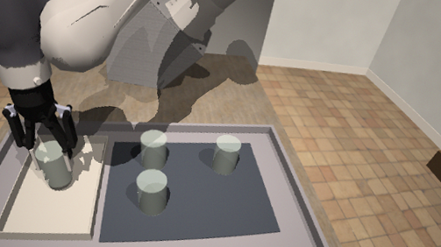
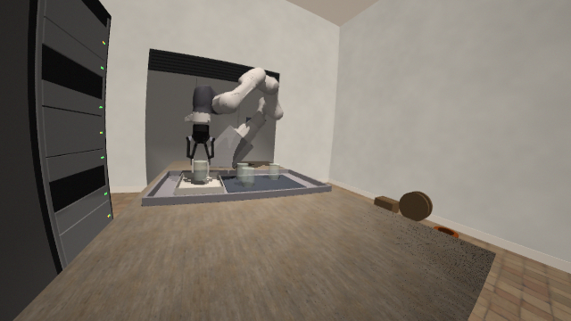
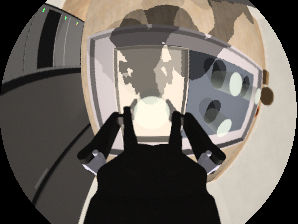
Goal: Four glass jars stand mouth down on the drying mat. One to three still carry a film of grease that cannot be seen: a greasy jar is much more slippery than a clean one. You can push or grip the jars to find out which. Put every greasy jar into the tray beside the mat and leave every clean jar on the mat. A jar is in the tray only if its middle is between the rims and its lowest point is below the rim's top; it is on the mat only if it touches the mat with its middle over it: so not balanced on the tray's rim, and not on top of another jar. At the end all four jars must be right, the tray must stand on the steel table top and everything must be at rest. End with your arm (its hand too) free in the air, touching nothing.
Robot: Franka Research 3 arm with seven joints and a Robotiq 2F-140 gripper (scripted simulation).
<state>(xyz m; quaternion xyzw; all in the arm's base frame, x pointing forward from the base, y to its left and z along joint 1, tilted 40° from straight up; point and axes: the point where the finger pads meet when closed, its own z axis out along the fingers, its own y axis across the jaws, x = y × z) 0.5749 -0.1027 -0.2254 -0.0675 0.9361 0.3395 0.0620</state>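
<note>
Now: hand 80 mm above the cream tray. From my hand the other things lie so: dark drying mat (50 mm behind, 320 mm to the left, 90 mm below); rimmed steel table top (20 mm behind, 210 mm to the left, 90 mm below).
</note>
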